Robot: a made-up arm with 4 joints. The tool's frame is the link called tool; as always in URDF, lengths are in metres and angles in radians.
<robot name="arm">
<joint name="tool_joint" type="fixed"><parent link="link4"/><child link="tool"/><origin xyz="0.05 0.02 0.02" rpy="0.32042 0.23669 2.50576"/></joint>
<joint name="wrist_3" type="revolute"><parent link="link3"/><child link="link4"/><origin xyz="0.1 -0.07 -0.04" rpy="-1.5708 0 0"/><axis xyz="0 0 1"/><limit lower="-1.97" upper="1.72"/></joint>
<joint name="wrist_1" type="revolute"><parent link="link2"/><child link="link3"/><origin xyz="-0.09 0.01 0.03" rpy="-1.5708 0 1.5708"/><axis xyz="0 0 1"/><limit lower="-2.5" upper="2.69"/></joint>
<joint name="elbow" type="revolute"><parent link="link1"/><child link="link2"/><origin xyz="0.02 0.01 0.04" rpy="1.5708 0 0"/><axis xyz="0 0 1"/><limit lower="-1.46" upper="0.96"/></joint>
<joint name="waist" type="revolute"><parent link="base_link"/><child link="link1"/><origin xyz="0.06 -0.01 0.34" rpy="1.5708 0 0"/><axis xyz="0 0 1"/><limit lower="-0.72" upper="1.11"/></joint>
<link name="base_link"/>
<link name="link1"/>
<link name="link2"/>
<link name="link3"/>
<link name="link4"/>
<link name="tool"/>
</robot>
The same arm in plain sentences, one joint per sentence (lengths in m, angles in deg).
The arm has four revolute joints in a row. What follows holds with every joint at zero, and every direction is one of the base frame's. The first joint is mounted 0.06 m along +x and 0.01 m along -y and 0.34 m along +z from the base frame's origin and rotates about -y, from -41.25 to 63.6 deg. The second joint is mounted 0.02 m along +x and 0.04 m along -y and 0.01 m along +z from the first joint and rotates about -z, from -83.65 to 55 deg. The third joint is mounted 0.09 m along -x and 0.01 m along -y and 0.03 m along -z from the second joint and rotates about -x, from -143.24 to 154.13 deg. The fourth joint is mounted 0.04 m along +x and 0.1 m along -y and 0.07 m along -z from the third joint and rotates about +z, from -112.87 to 98.55 deg. The tool frame, which is the frame that the pose is given for, is mounted 0.02 m along +x and 0.05 m along -y and 0.02 m along +z from the fourth joint; its axes are the base frame's turned by roll 18.36, pitch 13.56 and yaw 53.57 deg (as in URDF: about the fixed x, then y, then z).
